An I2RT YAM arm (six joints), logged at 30 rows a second.
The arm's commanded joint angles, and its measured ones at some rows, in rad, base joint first. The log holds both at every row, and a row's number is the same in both.
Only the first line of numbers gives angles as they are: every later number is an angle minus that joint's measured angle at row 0.
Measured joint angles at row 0:
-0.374, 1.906, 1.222, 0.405, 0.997, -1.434
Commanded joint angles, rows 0 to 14:
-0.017, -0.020, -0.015, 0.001, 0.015, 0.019
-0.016, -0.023, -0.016, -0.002, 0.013, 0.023
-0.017, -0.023, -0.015, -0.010, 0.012, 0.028
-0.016, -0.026, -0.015, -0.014, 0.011, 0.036
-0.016, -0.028, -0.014, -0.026, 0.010, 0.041
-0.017, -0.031, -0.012, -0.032, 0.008, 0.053
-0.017, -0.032, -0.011, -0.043, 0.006, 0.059
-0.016, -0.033, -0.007, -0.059, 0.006, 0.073
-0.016, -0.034, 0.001, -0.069, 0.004, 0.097
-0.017, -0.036, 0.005, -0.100, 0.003, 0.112
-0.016, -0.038, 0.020, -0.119, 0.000, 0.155
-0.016, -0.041, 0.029, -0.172, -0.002, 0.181
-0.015, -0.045, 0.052, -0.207, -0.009, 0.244
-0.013, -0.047, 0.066, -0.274, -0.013, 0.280
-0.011, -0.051, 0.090, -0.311, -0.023, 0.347
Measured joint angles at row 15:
-0.005, -0.001, 0.012, -0.118, -0.006, 0.117
